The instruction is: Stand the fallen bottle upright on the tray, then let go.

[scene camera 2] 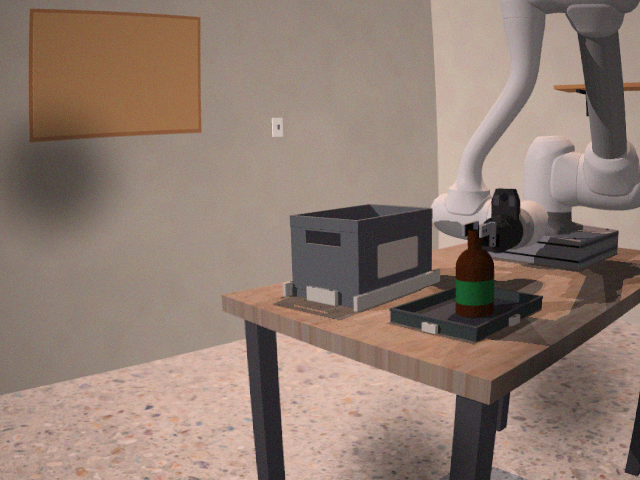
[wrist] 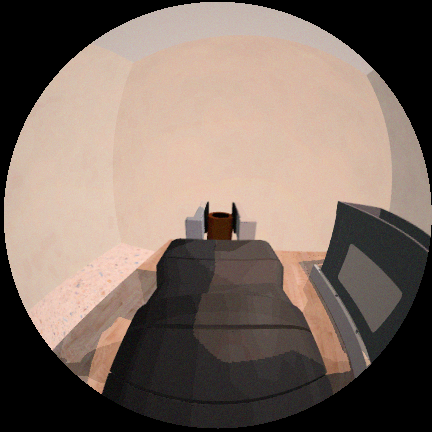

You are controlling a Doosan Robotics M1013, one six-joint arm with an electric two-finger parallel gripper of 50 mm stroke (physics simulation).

Path:
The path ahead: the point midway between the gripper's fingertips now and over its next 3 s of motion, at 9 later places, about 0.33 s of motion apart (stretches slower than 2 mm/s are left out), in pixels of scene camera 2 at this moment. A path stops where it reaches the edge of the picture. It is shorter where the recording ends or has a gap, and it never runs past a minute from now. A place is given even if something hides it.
My gripper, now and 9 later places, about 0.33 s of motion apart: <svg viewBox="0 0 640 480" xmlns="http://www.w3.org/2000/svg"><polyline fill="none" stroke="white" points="471,231 471,231 472,231 472,232 478,229 481,227 486,224 487,212 487,199 487,176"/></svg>

